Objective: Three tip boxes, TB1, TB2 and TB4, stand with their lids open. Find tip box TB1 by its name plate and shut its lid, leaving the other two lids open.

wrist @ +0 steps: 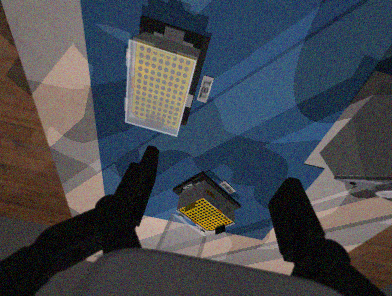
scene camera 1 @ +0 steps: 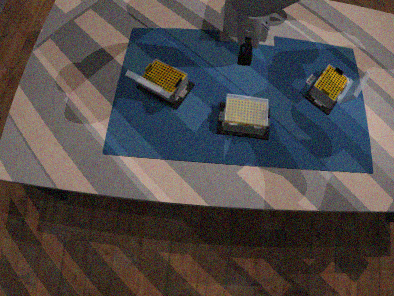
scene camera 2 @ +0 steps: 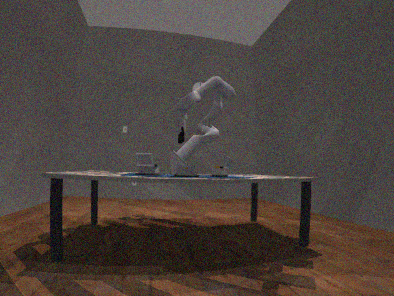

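Note:
Tip box TB1 [scene camera 1: 245, 114] [wrist: 162, 85] stands at the middle of the mat, its clear lid lying flat over the yellow tip rack and looking shut. Its name plate [wrist: 205, 89] is blurred but appears to read TB1. The left tip box [scene camera 1: 165, 77] has its lid [scene camera 1: 149, 84] [scene camera 2: 144, 159] raised. The right tip box [scene camera 1: 328, 86] [wrist: 206, 212] has its clear lid [scene camera 1: 361, 84] standing open; its name plate [wrist: 227, 187] is too small to read. My gripper [scene camera 1: 245, 52] [scene camera 2: 181, 135] [wrist: 218, 177] is open and empty, high above the mat, behind TB1 as scene camera 1 shows it.
The boxes stand on a blue mat [scene camera 1: 150, 145] [wrist: 250, 117] on a striped table [scene camera 1: 65, 145]. The arm's base [scene camera 2: 180, 164] stands behind the mat. The table's front edge lies beyond TB1, on the side away from the base.

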